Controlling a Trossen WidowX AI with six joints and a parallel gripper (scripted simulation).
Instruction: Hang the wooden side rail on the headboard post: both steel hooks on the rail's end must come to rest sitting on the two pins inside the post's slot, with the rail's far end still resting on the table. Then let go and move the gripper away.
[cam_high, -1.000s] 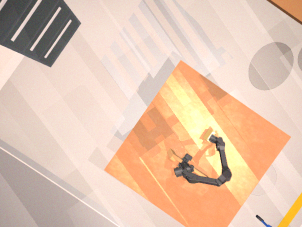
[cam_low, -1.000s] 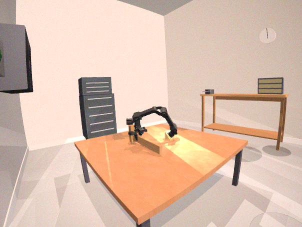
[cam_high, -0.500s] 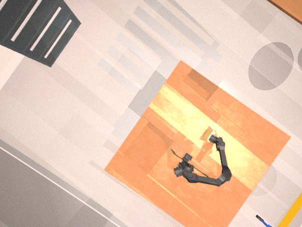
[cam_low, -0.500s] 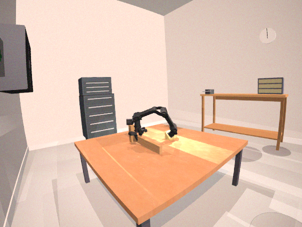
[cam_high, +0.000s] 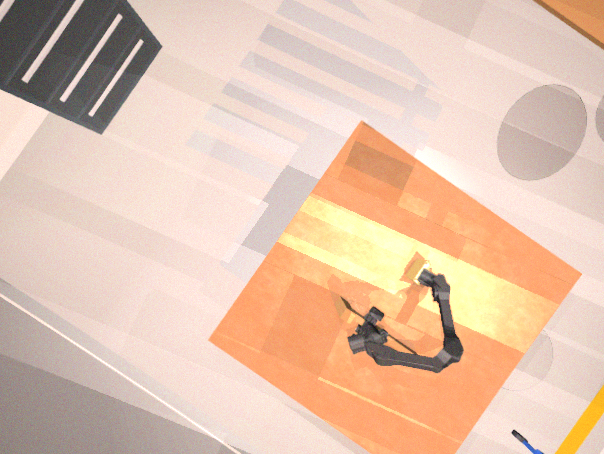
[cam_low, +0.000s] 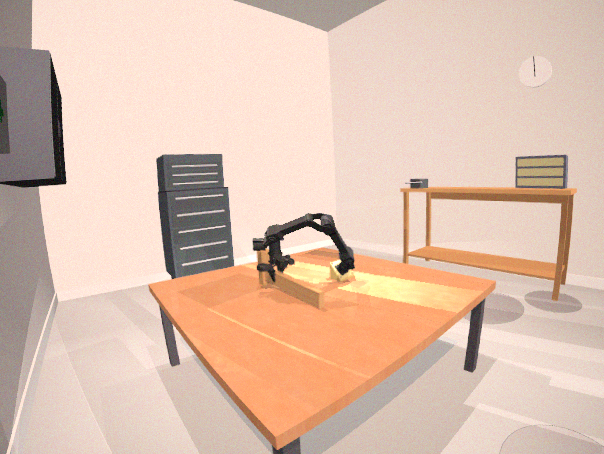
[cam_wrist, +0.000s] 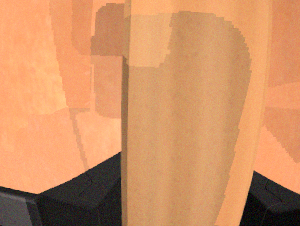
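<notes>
Now: the wooden headboard post 10 mm behind my gripper tip, 110 mm to the right of it and 50 mm above it.
</notes>
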